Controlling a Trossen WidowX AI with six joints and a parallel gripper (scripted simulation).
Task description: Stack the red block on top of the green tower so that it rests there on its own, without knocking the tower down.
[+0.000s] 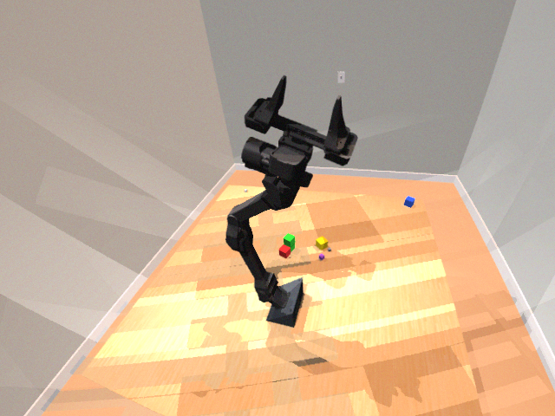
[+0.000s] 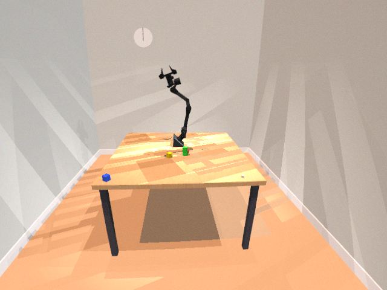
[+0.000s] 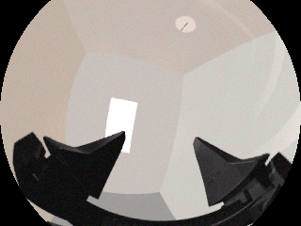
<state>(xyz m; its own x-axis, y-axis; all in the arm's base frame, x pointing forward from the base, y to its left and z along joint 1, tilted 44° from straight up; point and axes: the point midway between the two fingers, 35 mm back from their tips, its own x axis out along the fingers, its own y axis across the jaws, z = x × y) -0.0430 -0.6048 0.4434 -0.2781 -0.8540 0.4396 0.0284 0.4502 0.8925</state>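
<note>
My gripper tip is now 36 cm short of the red block, 23 cm to the right of it and 80 cm above it. Round my gripper tip: blue block 92 cm ahead, 35 cm to the right, 80 cm below; then small purple piece 39 cm ahead, 6 cm to the left, 81 cm below; then yellow block 46 cm ahead, 7 cm to the left, 80 cm below.
</note>
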